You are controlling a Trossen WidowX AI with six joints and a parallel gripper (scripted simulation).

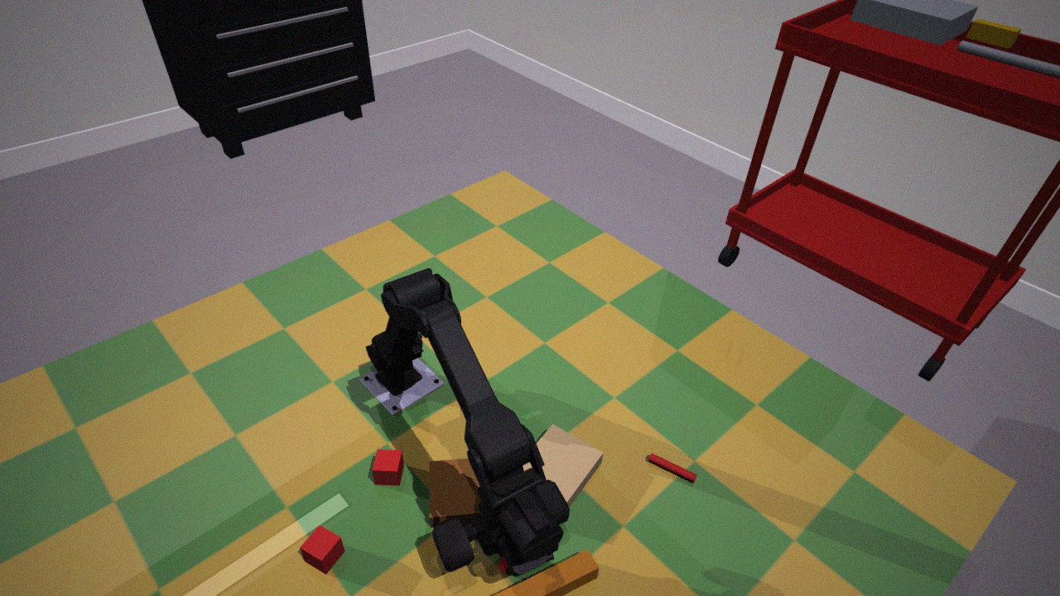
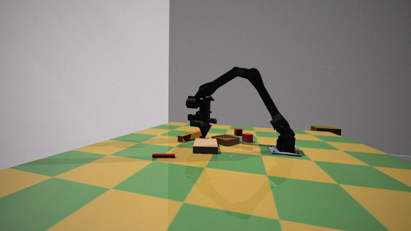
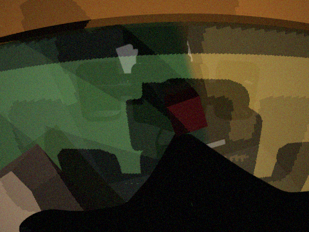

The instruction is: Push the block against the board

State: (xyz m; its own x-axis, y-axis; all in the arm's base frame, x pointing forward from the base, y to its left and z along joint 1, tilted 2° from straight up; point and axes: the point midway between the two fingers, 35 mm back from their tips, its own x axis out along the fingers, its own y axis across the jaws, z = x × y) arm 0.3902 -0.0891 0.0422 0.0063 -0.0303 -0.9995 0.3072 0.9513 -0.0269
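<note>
My gripper tip is 70 mm short of the orange bar, 20 mm to the left of it and 10 mm below it. The rest, counted from my gripper tip: brown square block (120 mm behind, 20 mm to the left); tan board (40 mm behind, 150 mm to the left); red rod (80 mm ahead, 310 mm to the left).
</note>
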